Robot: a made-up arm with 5 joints.
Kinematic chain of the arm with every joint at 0, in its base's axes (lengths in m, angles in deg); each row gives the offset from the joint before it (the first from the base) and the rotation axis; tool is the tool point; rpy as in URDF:
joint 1: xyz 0 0 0.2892 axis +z
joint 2: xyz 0 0 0 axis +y
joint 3: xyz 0.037 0 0.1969 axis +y
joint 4: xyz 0.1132 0 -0.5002 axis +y
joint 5: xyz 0.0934 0 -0.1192 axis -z
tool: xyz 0 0 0 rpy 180 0 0
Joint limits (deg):
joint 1: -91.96..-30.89
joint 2: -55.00..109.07
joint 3: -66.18..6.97
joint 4: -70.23..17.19
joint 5: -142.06..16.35
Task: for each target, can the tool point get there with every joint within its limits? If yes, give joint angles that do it. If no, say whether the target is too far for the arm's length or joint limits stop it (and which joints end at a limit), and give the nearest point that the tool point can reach.
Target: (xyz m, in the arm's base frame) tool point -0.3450 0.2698 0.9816
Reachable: no: joint limits stop it (at a limit: joint 1, joint 2, joint 3, joint 4) | nearest point -0.0039 -0.1141 0.8866 | short by 0.522 m
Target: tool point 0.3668 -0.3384 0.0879
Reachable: yes | joints -42.69 -17.58 -18.24 7.57 -119.29
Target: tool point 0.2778 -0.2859 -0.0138
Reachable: yes | joints -45.83 -2.97 -10.45 -22.68 -23.53
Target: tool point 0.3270 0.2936 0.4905
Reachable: no: joint limits stop it (at a limit: joint 1, joint 2, joint 3, joint 4) | nearest point 0.0163 0.4757 0.3214 | short by 0.398 m
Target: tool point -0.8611 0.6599 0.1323
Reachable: no: too far | nearest point -0.3877 0.2971 0.1596 | short by 0.597 m
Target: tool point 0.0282 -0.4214 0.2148
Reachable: yes | joints -86.17 -28.01 -4.52 -58.35 -78.07
